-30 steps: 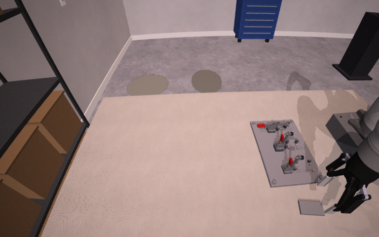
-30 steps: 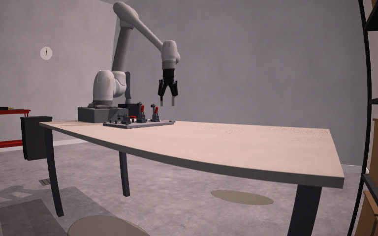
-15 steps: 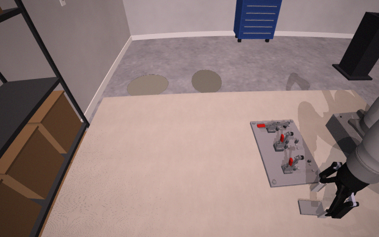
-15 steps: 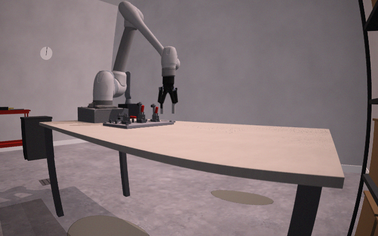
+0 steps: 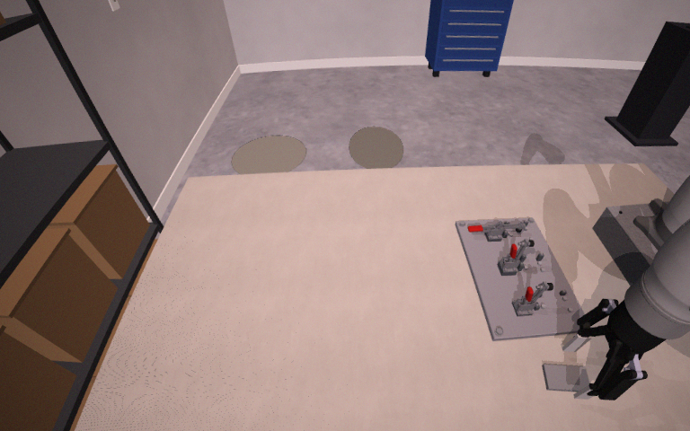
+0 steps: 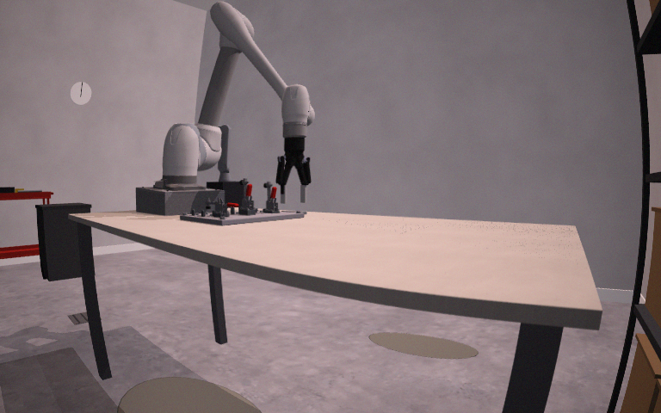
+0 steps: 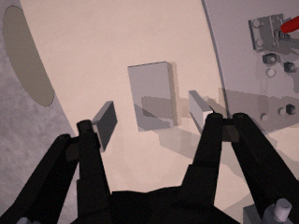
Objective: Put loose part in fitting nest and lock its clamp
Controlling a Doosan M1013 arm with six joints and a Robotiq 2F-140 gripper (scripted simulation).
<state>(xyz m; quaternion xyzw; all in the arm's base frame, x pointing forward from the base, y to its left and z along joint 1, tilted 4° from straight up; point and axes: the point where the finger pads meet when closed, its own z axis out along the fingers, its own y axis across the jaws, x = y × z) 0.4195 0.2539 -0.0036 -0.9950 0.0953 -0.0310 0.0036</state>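
Now: hand 60 mm above the loose part. The rest, counted from my hand: grey fixture plate 270 mm to the right, 60 mm below, 10 mm ahead; then toggle clamp 380 mm to the right, 40 mm ahead, 20 mm below.
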